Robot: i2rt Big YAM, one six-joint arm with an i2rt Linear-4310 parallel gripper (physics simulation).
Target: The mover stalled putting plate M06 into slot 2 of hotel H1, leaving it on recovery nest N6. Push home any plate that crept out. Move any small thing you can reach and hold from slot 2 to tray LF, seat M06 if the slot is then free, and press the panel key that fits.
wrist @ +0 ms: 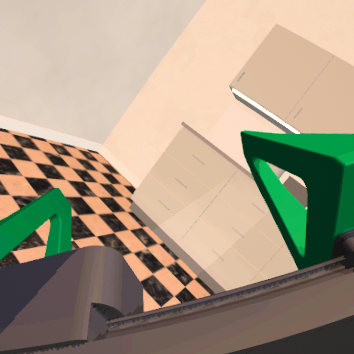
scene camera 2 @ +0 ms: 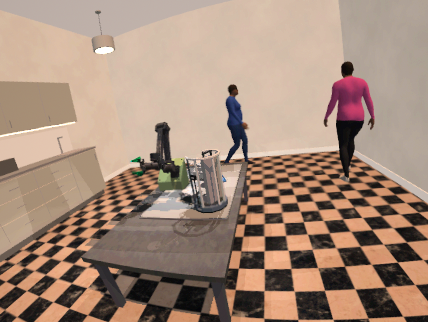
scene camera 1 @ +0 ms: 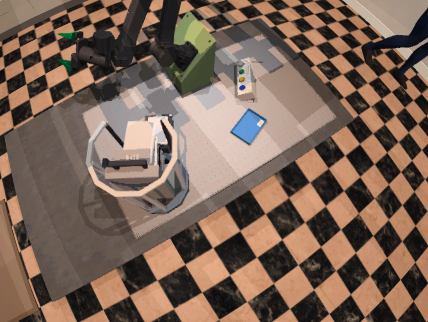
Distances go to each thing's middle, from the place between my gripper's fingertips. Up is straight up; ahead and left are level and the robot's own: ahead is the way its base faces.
Scene:
Now: hand 54 cm short of the round white plate rack [scene camera 1: 128,174], 8 cm to the right of it and 16 cm above it.

